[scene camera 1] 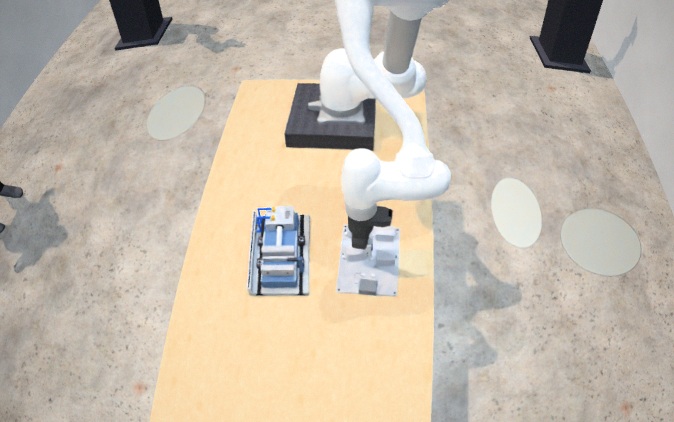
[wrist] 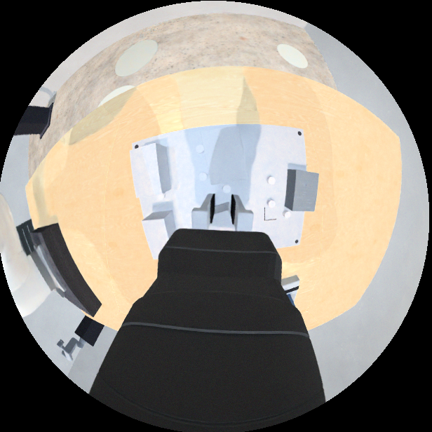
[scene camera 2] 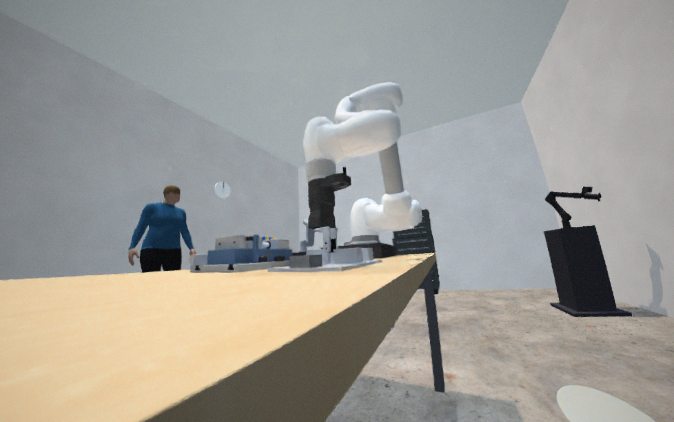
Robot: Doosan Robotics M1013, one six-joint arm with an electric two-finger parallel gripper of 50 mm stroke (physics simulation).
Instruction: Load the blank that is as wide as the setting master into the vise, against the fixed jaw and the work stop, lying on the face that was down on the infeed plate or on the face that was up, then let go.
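Seen in the pictures: gripper, fingertip midpoint: (scene camera 1: 368,252) (scene camera 2: 330,252); arm's base, link origin: (scene camera 1: 341,109) (scene camera 2: 365,246).
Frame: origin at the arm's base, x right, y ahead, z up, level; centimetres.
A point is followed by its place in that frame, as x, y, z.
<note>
My gripper (scene camera 1: 360,249) @(-9.7, 64.1, -2.9) (scene camera 2: 330,245) @(-9.7, 64.1, -2.9) (wrist: 222,202) is shut on a light grey blank (wrist: 221,207), low over the left part of the infeed plate (scene camera 1: 345,280) @(-2.6, 72.6, -5.8) (wrist: 280,142); whether the blank touches the plate is hidden. Other light blanks are a large one (scene camera 1: 385,256) @(-15.1, 65.9, -2.3) (wrist: 232,160) beside the gripper, one (scene camera 1: 385,233) @(-15.3, 57.1, -2.3) (wrist: 157,170) at the back right and one (wrist: 159,225) at the back left. A darker grey block (scene camera 1: 368,285) @(-9.7, 75.7, -3.4) (scene camera 2: 306,260) @(-11.3, 77.9, -4.4) (wrist: 302,190), possibly the setting master, sits at the plate's front. The blue and grey vise (scene camera 1: 279,280) @(17.2, 75.9, -0.7) (scene camera 2: 230,256) @(13.6, 76.1, -2.7) stands left of the plate; its jaws show in scene camera 1.
White pegs (wrist: 271,180) and a black corner mark (wrist: 270,219) are on the plate near the darker block. Blue tubes (scene camera 1: 259,220) are at the vise's back left. The robot's black base block (scene camera 1: 327,140) @(5.0, 15.3, -2.1) is at the table's back. A person (scene camera 2: 165,227) stands beyond the table.
</note>
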